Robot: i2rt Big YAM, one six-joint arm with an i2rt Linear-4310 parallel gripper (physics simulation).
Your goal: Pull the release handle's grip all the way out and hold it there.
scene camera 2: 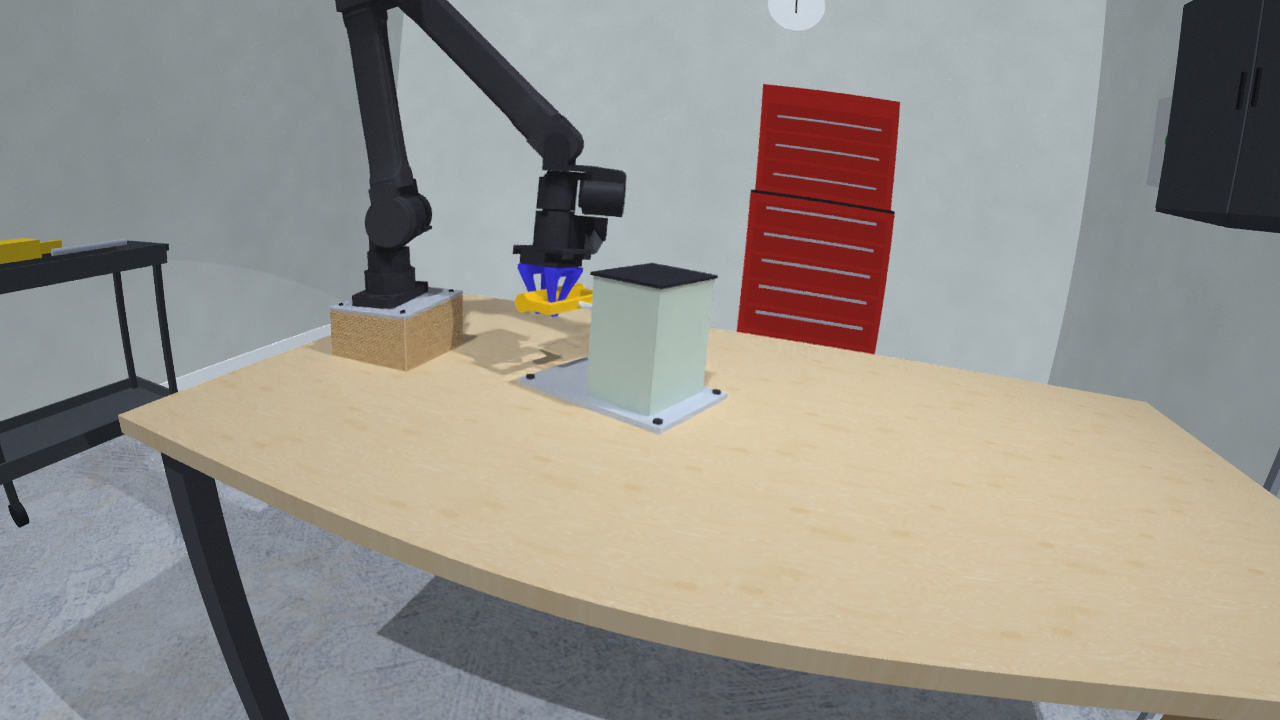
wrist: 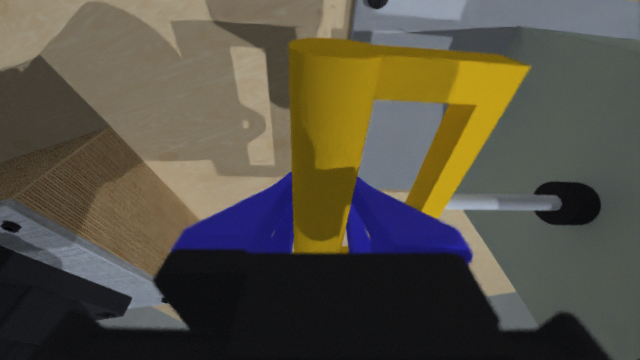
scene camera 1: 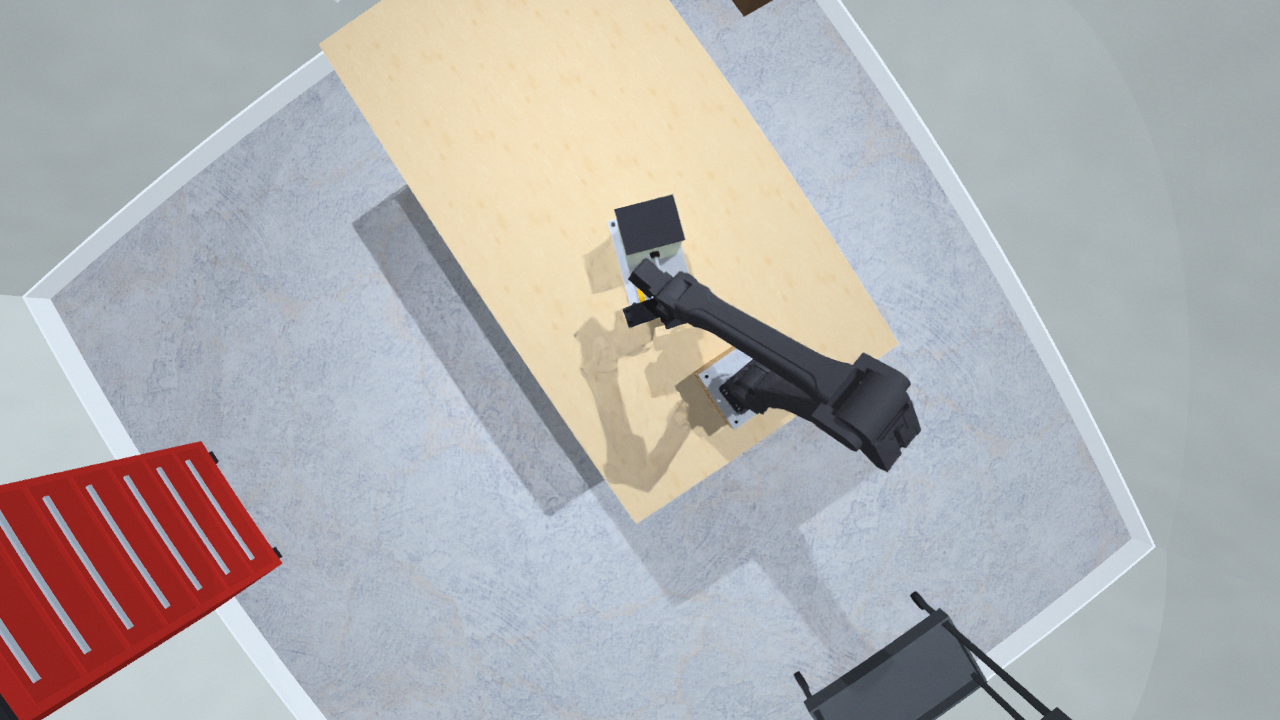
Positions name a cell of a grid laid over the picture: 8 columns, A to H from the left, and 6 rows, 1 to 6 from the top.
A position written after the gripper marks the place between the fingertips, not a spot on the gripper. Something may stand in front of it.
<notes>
In view: the gripper (scene camera 2: D3) and a grey base plate (scene camera 1: D3).
The gripper shows as well in the wrist view (wrist: E4).
</notes>
